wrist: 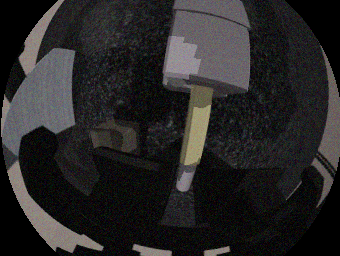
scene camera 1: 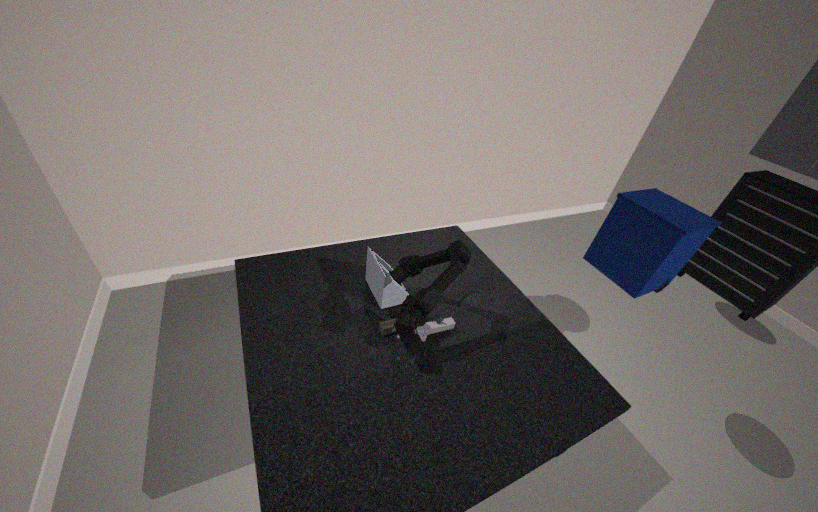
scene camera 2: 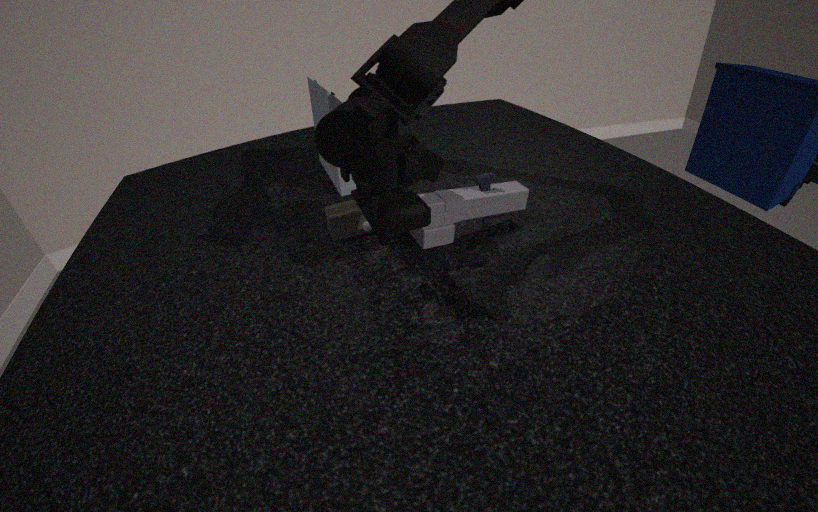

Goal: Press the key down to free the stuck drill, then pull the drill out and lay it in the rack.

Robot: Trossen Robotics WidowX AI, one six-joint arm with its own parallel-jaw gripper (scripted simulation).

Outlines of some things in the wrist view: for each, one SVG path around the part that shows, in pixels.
The gripper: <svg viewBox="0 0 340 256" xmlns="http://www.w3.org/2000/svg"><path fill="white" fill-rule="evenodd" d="M21 137L19 167L29 196L66 229L80 236L85 234L105 246L102 252L76 245L73 253L57 248L56 253L61 256L145 256L133 250L134 244L171 252L171 256L205 256L205 250L230 246L230 252L216 256L283 256L319 214L316 206L323 194L324 177L312 164L301 172L300 186L286 200L276 186L284 174L283 168L235 169L203 147L201 163L197 164L191 181L195 228L159 225L177 174L183 137L149 157L108 147L93 148L101 180L94 184L89 196L65 180L53 159L58 148L56 133L40 125Z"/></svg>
A drill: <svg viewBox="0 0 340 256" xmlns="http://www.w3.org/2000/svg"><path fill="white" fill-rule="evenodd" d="M191 84L189 111L187 111L185 133L183 133L181 159L179 159L181 164L179 164L177 188L181 192L187 192L190 189L195 170L197 170L197 164L201 163L203 145L205 145L207 127L209 127L212 91L214 91L214 88L202 87L202 85Z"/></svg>
